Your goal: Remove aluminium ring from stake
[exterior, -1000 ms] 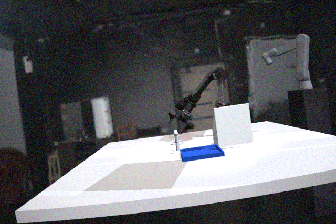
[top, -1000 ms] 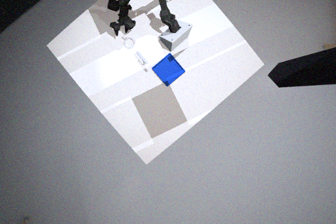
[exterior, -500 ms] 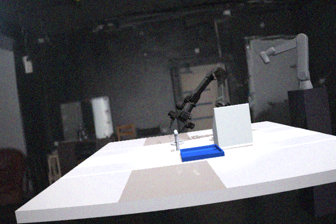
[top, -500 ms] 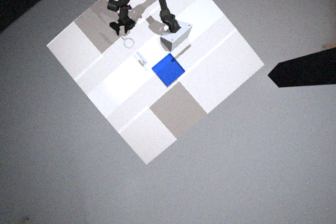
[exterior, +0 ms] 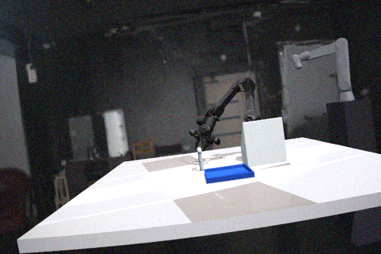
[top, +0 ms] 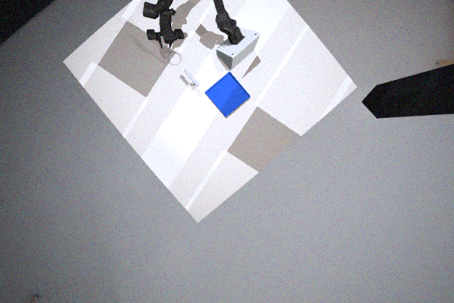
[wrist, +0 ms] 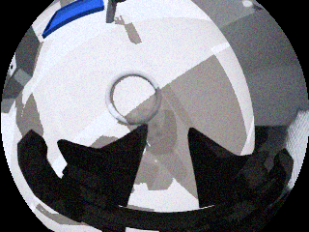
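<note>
My gripper tip is 4 cm to the right of the aluminium ring and 6 cm above it. From my gripper tip the other things lie so: blue tray: 6 cm behind, 43 cm to the left, 6 cm below.
</note>
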